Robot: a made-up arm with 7 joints. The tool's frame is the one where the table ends. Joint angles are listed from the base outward.
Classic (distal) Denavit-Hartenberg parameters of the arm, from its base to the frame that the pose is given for. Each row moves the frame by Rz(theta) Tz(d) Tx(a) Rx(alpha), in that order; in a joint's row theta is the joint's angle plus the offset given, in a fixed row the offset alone. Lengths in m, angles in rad.
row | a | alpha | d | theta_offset
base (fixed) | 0 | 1.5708 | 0.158 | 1.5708
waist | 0.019 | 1.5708 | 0.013 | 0
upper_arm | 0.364 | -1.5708 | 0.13 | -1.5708
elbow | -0.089 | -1.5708 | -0.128 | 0
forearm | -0.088 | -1.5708 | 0.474 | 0
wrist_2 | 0.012 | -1.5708 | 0.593 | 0
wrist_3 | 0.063 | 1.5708 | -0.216 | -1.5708
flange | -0.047 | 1.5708 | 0.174 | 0
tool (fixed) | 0 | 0 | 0.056 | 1.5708
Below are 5 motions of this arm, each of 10 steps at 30 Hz.
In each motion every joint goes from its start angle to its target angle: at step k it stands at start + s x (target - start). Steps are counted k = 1, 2, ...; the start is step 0. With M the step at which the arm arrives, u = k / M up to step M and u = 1 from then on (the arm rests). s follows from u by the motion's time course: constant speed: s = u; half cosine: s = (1 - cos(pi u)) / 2; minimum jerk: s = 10 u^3 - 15 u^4 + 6 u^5.
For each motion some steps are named. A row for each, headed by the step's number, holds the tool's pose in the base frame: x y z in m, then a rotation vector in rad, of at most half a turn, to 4 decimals.
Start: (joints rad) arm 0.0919 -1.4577 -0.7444 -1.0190 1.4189 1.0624 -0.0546
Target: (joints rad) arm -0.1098 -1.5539 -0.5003 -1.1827 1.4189 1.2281 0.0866
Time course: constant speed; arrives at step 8
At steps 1, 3, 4, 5, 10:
1: 0.2501 -1.2275 -0.0459 1.6626 -0.8850 -0.9621
3: 0.2488 -1.2320 0.0543 1.6037 -0.8972 -0.9430
4: 0.2479 -1.2309 0.1049 1.5744 -0.9055 -0.9333
5: 0.2468 -1.2274 0.1556 1.5451 -0.9152 -0.9235
10: 0.2421 -1.2024 0.3070 1.4584 -0.9523 -0.8917

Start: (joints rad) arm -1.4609 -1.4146 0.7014 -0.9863 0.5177 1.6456 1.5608
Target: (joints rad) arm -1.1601 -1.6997 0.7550 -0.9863 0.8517 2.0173 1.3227
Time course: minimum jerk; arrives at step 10
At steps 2, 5, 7, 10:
2: 0.3479 0.6926 0.7258 -0.0780 -1.0717 0.5014
5: 0.3629 0.5882 0.7711 0.1550 -1.1233 0.4455
7: 0.3785 0.5032 0.7937 0.3431 -1.1511 0.3660
10: 0.3875 0.4613 0.8001 0.4358 -1.1582 0.3165

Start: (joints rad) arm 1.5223 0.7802 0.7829 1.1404 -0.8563 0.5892 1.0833
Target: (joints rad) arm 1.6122 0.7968 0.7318 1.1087 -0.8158 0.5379 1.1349
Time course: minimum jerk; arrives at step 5
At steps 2, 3, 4, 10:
2: 0.4308 0.3333 -0.4343 2.2373 1.6702 0.5270
3: 0.4231 0.3304 -0.4359 2.3002 1.6710 0.5223
4: 0.4172 0.3286 -0.4371 2.3449 1.6713 0.5189
10: 0.4159 0.3282 -0.4375 2.3549 1.6714 0.5181

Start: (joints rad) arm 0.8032 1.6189 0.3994 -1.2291 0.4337 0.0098 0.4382
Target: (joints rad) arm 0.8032 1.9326 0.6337 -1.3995 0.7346 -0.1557 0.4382
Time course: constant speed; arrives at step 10
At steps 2, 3, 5, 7, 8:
2: -0.3450 -0.2201 1.0885 -0.1745 0.9808 -2.4666
3: -0.3123 -0.2298 1.0846 -0.2087 1.0240 -2.4526
5: -0.2498 -0.2517 1.0708 -0.2709 1.1149 -2.4194
7: -0.1919 -0.2761 1.0493 -0.3239 1.2110 -2.3794
8: -0.1650 -0.2890 1.0358 -0.3467 1.2608 -2.3570

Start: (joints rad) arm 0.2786 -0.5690 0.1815 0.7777 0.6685 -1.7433 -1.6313
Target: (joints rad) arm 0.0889 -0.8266 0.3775 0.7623 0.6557 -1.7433 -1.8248
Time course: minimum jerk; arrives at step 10
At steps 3, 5, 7, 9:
3: 0.3615 -0.3717 0.4409 -0.0035 -2.8778 1.0519
5: 0.4109 -0.2931 0.4421 0.1355 -2.8466 1.1186
7: 0.4516 -0.2113 0.4331 0.2692 -2.7981 1.1858
9: 0.4673 -0.1734 0.4253 0.3280 -2.7705 1.2165

